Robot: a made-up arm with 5 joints.
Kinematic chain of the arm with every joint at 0, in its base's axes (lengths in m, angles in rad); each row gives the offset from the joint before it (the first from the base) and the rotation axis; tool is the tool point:
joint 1: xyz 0 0 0.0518 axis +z
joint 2: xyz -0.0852 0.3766 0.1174 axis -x
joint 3: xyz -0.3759 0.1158 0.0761 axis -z
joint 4: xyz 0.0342 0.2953 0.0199 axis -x
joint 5: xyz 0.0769 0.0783 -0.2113 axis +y
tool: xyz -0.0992 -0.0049 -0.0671
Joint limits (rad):
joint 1: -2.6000..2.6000
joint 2: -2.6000..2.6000
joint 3: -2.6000..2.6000
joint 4: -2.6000..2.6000
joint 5: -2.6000..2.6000
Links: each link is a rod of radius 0.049 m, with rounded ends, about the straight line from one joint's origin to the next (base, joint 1, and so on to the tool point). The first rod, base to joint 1, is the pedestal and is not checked.
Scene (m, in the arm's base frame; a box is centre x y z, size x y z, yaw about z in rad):
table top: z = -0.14
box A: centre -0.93 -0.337 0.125 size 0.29 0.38 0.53 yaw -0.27
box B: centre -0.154 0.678 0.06 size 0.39 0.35 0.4 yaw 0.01
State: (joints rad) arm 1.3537 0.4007 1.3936 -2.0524 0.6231
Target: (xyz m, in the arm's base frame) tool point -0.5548 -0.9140 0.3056
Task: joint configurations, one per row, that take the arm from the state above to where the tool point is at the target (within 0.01 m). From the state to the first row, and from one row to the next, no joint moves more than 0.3 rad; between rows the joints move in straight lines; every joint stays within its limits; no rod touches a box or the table.
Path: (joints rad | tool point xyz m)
1: 1.4161 0.1188 1.1599 -2.1889 0.6926 | -0.7004 0.0247 0.4045
2: 1.4785 -0.1631 0.9261 -2.3254 0.7622 | -0.6904 -0.0948 0.5032
3: 1.5410 -0.4450 0.6924 -2.4618 0.8317 | -0.6141 -0.2214 0.5945
4: 1.6034 -0.7269 0.4587 -2.5983 0.9013 | -0.4812 -0.3367 0.6517
5: 1.8027 -0.4574 0.4520 -2.5987 0.9902 | -0.5247 -0.4545 0.5935
6: 2.0020 -0.1879 0.4452 -2.5990 1.0791 | -0.5156 -0.5914 0.5055
7: 2.2014 0.0816 0.4385 -2.5993 1.1681 | -0.4461 -0.7229 0.3958
8: 2.4007 0.3510 0.4318 -2.5997 1.2570 | -0.3209 -0.8234 0.2735
9: 2.6000 0.6205 0.4251 -2.6000 1.3459 | -0.1554 -0.8717 0.1483
10: 2.5120 0.5151 0.3722 -2.4453 1.1045 | -0.2476 -0.9044 0.1852
11: 2.4241 0.4096 0.3193 -2.2906 0.8630 | -0.3473 -0.9233 0.2254
12: 2.3361 0.3041 0.2664 -2.1358 0.6215 | -0.4512 -0.9267 0.2662
13: 2.2481 0.1987 0.2135 -1.9811 0.3800 | -0.5549 -0.9140 0.3056

